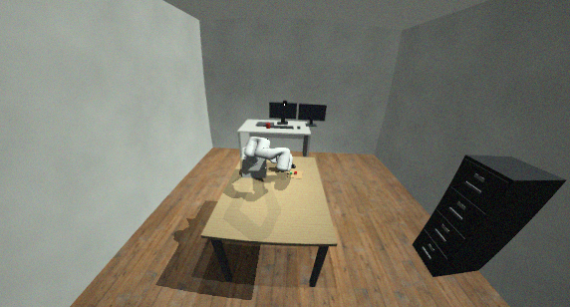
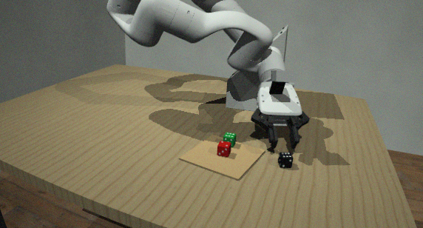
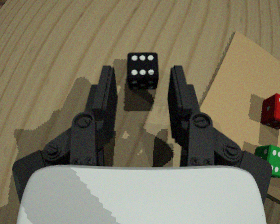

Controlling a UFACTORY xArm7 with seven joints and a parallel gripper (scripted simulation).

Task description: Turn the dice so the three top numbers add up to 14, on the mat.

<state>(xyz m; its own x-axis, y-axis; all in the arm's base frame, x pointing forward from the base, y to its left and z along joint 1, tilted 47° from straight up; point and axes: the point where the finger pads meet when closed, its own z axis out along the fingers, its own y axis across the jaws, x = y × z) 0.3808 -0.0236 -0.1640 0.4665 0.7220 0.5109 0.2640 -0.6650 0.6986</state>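
The black die is 40 mm ahead of my hand, 10 mm to the left of it and 30 mm below it. The rest, counted from my hand: red die: 30 mm ahead, 120 mm to the right, 30 mm below; then green die: 10 mm behind, 120 mm to the right, 30 mm below; then tan mat: 30 mm ahead, 120 mm to the right, 40 mm below.
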